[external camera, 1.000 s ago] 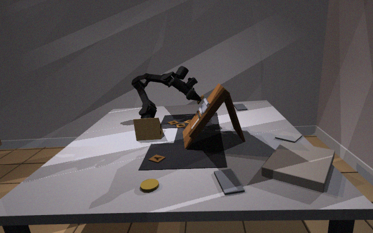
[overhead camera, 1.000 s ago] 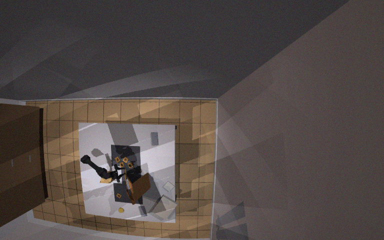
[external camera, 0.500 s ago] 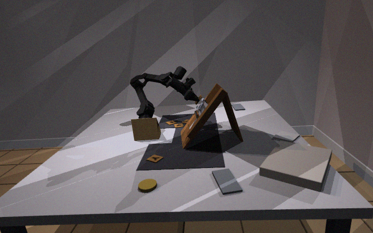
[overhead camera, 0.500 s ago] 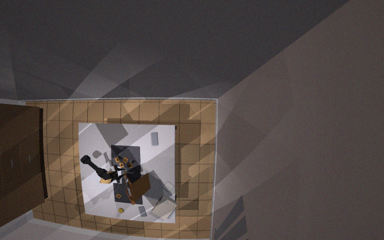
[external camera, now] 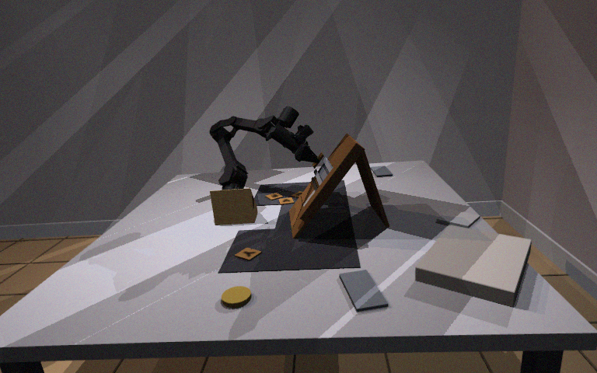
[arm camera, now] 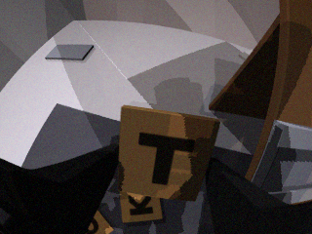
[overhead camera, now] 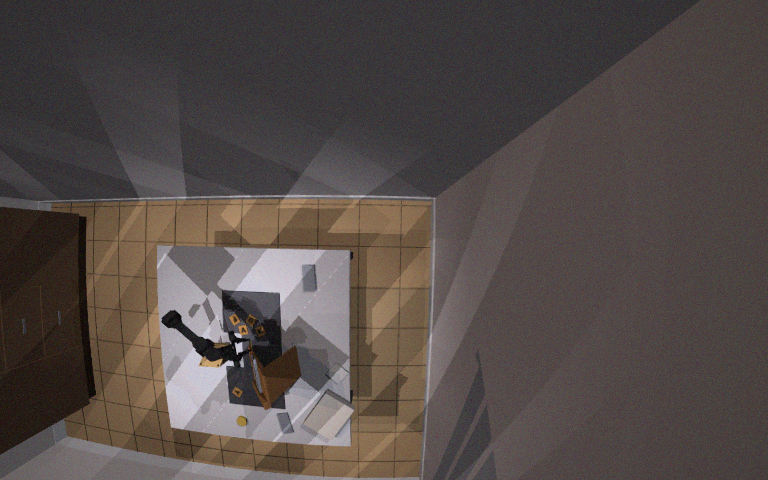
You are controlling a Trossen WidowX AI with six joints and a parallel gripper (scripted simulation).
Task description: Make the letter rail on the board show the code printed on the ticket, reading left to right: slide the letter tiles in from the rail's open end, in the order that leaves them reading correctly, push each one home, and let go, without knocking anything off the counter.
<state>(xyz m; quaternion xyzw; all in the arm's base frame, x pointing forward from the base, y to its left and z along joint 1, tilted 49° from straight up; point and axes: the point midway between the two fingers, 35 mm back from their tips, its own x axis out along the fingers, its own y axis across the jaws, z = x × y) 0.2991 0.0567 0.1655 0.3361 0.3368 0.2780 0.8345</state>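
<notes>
My gripper tip is now 220 mm to the left of the white ticket and 80 mm above it. The rest, counted from my gripper tip: letter tile (right at my gripper tip); pale slab (470 mm ahead, 180 mm to the right, 160 mm below); dark mat (170 mm below, 140 mm to the right, 100 mm behind).
</notes>
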